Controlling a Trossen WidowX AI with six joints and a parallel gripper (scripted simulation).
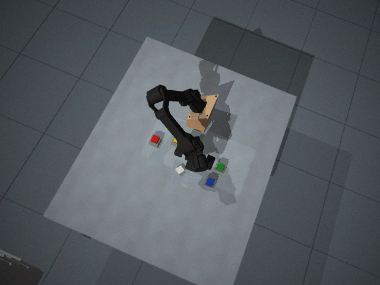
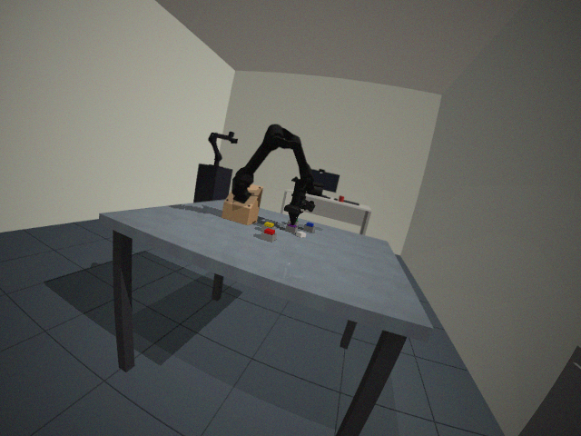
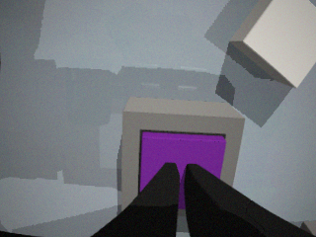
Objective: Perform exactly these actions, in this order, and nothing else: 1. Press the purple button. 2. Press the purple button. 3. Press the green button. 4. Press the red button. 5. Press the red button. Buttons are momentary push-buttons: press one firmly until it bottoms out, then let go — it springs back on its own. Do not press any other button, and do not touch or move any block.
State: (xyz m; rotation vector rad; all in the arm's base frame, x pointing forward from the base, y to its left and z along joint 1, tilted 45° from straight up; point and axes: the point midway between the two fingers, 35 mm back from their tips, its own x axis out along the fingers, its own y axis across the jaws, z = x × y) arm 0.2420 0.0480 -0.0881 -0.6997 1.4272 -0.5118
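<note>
The purple button lies 10 mm below my gripper tip. Also, from my gripper tip: small white block 60 mm ahead, 40 mm to the right, 20 mm below; blue button 120 mm to the left, 50 mm ahead; green button 130 mm to the left, 40 mm behind.
</note>
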